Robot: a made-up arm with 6 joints. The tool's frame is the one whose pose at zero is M.
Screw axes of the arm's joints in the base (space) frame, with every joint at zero. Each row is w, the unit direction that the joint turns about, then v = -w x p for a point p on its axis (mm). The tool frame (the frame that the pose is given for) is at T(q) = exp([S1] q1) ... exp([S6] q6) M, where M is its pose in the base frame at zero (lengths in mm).
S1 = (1, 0, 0, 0, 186.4, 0)
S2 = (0, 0, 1, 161.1, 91, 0)
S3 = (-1, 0, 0, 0, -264.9, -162.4)
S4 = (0, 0, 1, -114.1, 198.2, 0)
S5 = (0, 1, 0, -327.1, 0, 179.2)
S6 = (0, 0, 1, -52.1, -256.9, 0)
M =
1 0 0 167.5
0 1 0 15.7
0 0 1 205.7
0 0 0 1
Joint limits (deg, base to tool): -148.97..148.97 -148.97..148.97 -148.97..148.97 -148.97..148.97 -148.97..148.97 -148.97..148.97
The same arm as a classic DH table. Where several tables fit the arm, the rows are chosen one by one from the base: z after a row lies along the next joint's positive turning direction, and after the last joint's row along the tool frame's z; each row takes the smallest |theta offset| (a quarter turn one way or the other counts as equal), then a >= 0, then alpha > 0; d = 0 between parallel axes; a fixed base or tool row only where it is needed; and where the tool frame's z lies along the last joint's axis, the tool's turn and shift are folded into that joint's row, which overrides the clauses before.
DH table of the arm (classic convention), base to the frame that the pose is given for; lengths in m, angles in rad. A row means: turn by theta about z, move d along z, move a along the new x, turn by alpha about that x. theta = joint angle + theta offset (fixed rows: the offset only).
base (fixed): d 0.1864  theta offset 1.5708  a 0  alpha 1.5708
joint 1: d -0.091  theta offset 0  a 0.1611  alpha -1.5708
joint 2: d 0.0785  theta offset 0  a -0.3235  alpha -1.5708
joint 3: d 0.1072  theta offset 0  a 0.0483  alpha 1.5708
joint 4: d 0.0622  theta offset -1.5708  a 0.3774  alpha -1.5708
joint 5: d 0.062  theta offset 0  a 0.0777  alpha 1.5708
joint 6: d 0  theta offset -0.6488  a -0.1122  alpha 0
tool (fixed): d -0.1214  theta offset 0.6488  a 0  alpha 0
Joint limits (rad, base to tool): -2.6..2.6 -2.6..2.6 -2.6..2.6 -2.6..2.6 -2.6..2.6 -2.6..2.6

